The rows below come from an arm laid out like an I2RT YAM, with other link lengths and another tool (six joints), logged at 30 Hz.
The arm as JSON. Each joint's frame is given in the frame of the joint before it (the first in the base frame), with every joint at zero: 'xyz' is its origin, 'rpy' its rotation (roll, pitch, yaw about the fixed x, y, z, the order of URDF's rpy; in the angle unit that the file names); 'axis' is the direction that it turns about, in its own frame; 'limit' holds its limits. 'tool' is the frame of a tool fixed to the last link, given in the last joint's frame.
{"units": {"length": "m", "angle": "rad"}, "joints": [
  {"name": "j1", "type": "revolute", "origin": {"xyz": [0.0, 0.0, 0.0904], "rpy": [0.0, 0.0, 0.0]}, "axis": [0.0, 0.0, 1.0], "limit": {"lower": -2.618, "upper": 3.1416}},
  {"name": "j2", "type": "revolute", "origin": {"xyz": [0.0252, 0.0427, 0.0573], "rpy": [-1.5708, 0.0, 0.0]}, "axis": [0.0, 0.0, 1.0], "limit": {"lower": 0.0, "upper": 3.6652}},
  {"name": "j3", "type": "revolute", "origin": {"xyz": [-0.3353, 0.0, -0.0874], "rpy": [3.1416, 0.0, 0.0]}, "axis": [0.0, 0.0, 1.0], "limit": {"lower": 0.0, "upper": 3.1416}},
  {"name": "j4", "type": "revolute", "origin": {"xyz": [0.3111, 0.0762, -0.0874], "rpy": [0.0, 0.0, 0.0]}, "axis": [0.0, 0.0, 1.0], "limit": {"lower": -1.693, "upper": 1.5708}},
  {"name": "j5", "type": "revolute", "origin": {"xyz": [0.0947, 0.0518, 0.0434], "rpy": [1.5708, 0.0, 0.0]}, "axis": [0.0, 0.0, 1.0], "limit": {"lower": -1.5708, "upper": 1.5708}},
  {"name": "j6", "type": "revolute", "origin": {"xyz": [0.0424, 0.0, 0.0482], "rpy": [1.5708, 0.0, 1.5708]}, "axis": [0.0, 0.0, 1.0], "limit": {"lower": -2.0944, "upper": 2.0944}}
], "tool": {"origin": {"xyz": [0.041, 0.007, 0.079], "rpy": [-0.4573, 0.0, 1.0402]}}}
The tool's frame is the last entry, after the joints.
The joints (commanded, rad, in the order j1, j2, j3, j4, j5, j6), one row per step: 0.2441, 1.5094, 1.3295, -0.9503, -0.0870, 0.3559; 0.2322, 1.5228, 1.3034, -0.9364, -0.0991, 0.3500; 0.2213, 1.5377, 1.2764, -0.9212, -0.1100, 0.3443; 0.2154, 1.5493, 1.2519, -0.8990, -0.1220, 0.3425; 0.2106, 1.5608, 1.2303, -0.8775, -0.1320, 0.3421; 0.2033, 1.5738, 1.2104, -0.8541, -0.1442, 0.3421; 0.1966, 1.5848, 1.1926, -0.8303, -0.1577, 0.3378; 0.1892, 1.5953, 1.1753, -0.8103, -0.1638, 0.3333; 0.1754, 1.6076, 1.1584, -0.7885, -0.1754, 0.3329; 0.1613, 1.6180, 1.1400, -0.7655, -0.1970, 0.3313; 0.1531, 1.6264, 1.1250, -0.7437, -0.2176, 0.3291; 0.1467, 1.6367, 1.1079, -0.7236, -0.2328, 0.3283; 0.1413, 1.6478, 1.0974, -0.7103, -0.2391, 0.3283
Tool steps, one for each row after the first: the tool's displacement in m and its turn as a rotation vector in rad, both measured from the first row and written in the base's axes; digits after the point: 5 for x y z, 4 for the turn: 0.00055, -0.00337, -0.01451, 0.0024, 0.0264, -0.0015; 0.00073, -0.00655, -0.02977, 0.0042, 0.0536, -0.0030; 0.00146, -0.00732, -0.04236, 0.0114, 0.0692, -0.0026; 0.00220, -0.00787, -0.05379, 0.0179, 0.0824, -0.0033; 0.00363, -0.00902, -0.06506, 0.0273, 0.0941, -0.0060; 0.00529, -0.00981, -0.07471, 0.0373, 0.1006, -0.0037; 0.00618, -0.01201, -0.08407, 0.0401, 0.1084, -0.0048; 0.00751, -0.01601, -0.09396, 0.0499, 0.1174, -0.0141; 0.00817, -0.01899, -0.10369, 0.0689, 0.1261, -0.0188; 0.00896, -0.01967, -0.11138, 0.0872, 0.1304, -0.0174; 0.00858, -0.02044, -0.12055, 0.1001, 0.1396, -0.0178; 0.00864, -0.02185, -0.12791, 0.1050, 0.1486, -0.0213
